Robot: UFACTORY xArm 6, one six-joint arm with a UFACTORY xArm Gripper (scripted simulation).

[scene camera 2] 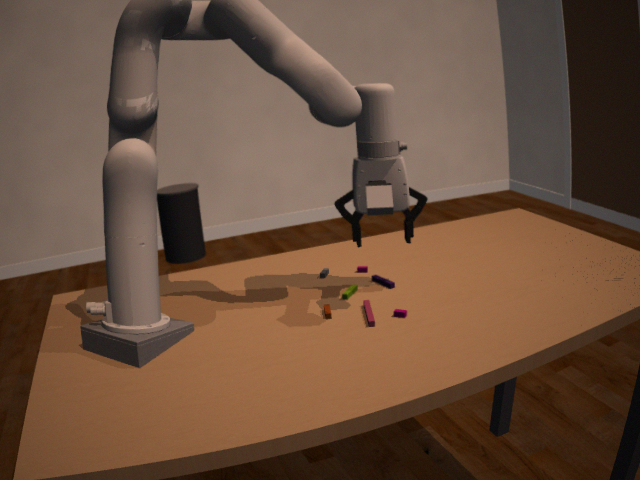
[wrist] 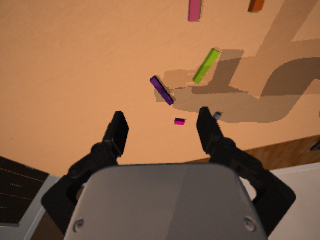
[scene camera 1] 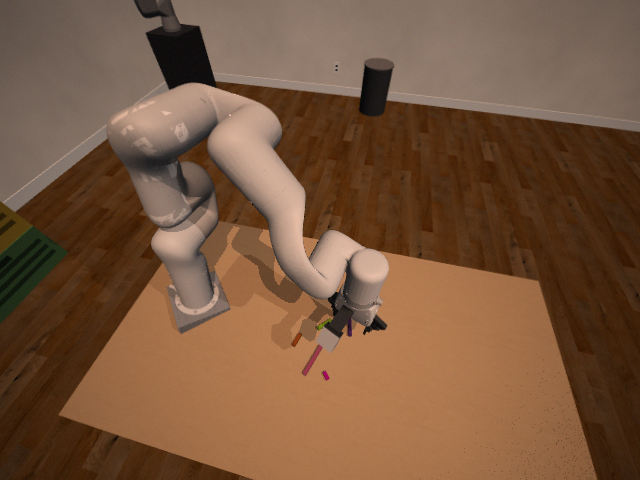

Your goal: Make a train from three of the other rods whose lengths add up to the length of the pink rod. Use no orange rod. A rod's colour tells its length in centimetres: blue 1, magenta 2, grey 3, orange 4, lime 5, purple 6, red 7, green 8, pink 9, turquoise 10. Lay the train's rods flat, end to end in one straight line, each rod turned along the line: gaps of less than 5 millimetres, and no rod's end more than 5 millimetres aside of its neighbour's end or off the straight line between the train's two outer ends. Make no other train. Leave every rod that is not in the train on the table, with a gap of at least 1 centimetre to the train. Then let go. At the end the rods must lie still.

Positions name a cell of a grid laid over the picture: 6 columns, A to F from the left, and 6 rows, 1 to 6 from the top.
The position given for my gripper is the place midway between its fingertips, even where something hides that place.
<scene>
my gripper: scene camera 2 D4; wrist D3; scene camera 1 D5
</scene>
